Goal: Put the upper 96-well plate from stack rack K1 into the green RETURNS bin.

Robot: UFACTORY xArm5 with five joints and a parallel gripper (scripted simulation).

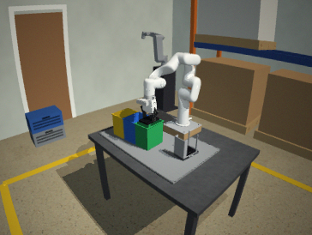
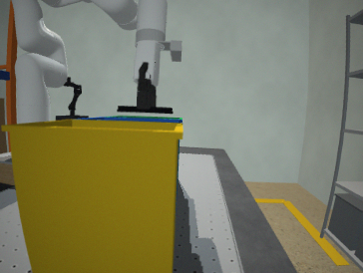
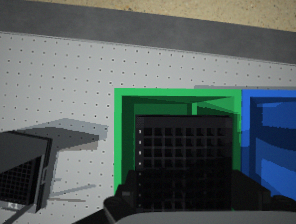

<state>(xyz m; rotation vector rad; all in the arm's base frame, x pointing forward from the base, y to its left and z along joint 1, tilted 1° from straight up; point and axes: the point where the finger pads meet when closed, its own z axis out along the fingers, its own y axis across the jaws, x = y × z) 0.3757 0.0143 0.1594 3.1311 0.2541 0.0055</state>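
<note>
Right now the black 96-well plate is 1 cm below my hand. Also, from my hand: green bin 12 cm below; yellow bin 4 cm ahead, 26 cm to the right, 12 cm below; blue bin 2 cm ahead, 13 cm to the right, 12 cm below.
</note>
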